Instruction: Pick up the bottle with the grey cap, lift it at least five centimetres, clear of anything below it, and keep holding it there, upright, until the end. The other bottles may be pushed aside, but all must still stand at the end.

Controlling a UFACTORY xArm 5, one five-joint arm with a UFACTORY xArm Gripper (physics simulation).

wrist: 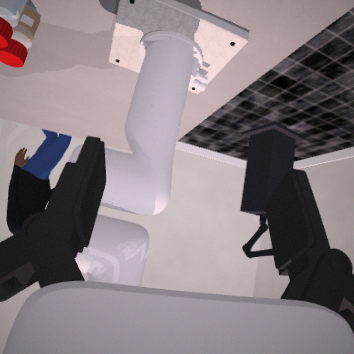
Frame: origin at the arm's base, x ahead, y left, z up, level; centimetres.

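Seen in the pictures: gripper, between the fingertips: (193,173); arm's base, origin of its link: (170,53).
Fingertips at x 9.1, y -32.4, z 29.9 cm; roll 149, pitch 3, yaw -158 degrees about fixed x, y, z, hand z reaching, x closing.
Observation:
Offsets run from my fingertips to a thing's top centre. "spot": to the spot under its first point. Level surfaces: height alone.
Two bottles with red caps, one bottle {dy +41.7, dx +18.4, dz -21.2 cm} (22,32) with a tan label and another bottle {spot: dy +33.9, dx +19.1, dz -25.9 cm} (11,11) with a bluish body, show in part at the top left corner of the wrist view. They stand close together, cut off by the frame edge. A grey cap does not show in this view. My gripper (193,173) is open and empty, its two black fingers wide apart. The bottles lie well off to the side of the fingers, apart from them.
My own white arm (160,95) rises from its base plate (220,42) on the pinkish table top {dz -31.7 cm} (70,95). A dark box-shaped object (267,170) is partly behind the right finger. Dark tiles (300,90) lie at the right. A figure in blue and black (27,195) is at the left.

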